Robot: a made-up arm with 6 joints.
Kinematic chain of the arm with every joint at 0, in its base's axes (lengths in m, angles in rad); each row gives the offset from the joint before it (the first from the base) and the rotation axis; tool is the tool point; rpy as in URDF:
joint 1: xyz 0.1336 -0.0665 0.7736 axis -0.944 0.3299 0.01
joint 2: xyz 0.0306 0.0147 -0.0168 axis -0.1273 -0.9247 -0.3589
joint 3: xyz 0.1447 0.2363 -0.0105 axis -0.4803 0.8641 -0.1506
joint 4: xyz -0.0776 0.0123 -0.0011 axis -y
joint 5: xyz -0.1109 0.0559 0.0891 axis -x
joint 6: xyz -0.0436 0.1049 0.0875 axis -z
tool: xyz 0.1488 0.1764 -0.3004 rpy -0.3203 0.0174 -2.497
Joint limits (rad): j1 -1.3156..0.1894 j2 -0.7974..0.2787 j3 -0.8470..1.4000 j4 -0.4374..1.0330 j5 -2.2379..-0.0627 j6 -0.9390..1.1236
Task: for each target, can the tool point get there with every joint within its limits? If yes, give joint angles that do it. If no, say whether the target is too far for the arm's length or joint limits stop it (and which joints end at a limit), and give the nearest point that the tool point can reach.
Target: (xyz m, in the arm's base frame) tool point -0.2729 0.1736 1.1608
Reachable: yes | joints -0.6937 -0.3821 -0.4777 0.5795 -1.4011 -0.6809
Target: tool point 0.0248 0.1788 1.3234
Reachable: yes | joints -1.0090 -0.5916 -0.2343 0.5049 -0.7510 0.3786
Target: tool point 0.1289 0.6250 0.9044
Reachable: yes | joints -0.0296 -0.2244 0.1687 0.4010 -0.7911 -0.1887
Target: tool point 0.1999 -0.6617 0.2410
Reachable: no: joint limits stop it (at a limit: joint 1, joint 2, joint 3, joint 5, joint 6) | nearest point -0.0140 -0.3963 0.8442 | short by 0.693 m
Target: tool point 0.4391 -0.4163 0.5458
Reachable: no: joint limits stop it (at a limit: joint 1, joint 2, joint 3, joint 4, joint 5) | nearest point 0.1272 -0.4050 0.9262 | short by 0.492 m
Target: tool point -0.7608 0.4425 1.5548
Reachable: no: too far | nearest point -0.3279 0.2156 1.2532 | short by 0.574 m
